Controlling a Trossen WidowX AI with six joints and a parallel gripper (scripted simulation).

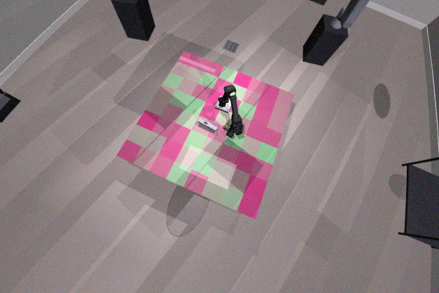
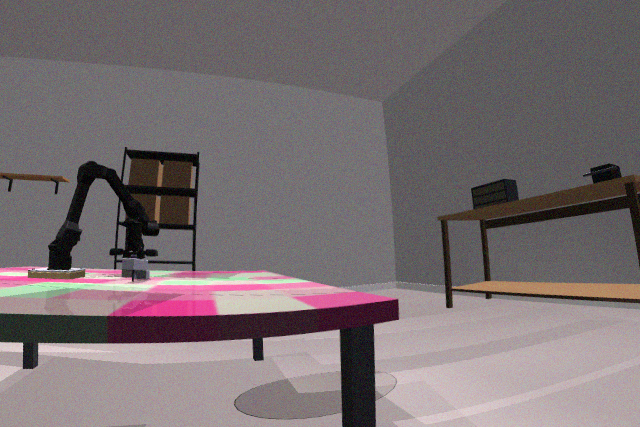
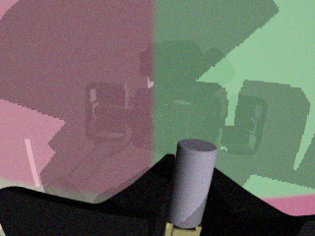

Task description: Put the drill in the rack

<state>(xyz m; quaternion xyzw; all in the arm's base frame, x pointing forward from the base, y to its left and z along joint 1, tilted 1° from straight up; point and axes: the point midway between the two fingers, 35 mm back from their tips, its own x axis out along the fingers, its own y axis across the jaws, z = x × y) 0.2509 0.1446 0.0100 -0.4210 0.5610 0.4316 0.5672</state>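
Right now my gripper tip is 1 cm past the drill, 4 cm to the left of it and 4 cm below it. From my gripper tip the other things lie so: grey fixture: 1 cm ahead, 23 cm to the right, 4 cm above; rack: 2 cm behind, 5 cm to the right, 1 cm above.
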